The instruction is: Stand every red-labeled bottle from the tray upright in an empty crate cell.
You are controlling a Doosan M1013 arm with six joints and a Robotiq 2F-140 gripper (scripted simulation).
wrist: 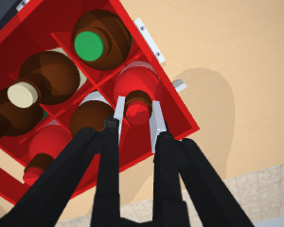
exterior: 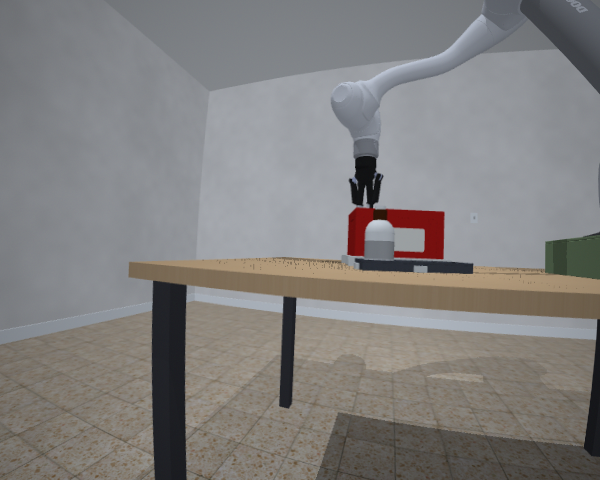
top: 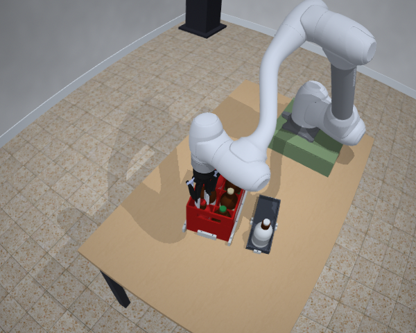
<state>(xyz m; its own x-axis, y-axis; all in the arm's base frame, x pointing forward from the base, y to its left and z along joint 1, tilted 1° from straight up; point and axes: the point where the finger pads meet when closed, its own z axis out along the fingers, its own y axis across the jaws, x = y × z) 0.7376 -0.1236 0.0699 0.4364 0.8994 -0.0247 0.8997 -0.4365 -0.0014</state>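
The red crate lies 100 mm behind my hand, 20 mm to the left of it and 90 mm below it. The rest, counted from my hand: grey-labeled bottle (70 mm behind, 250 mm to the left, 90 mm below).
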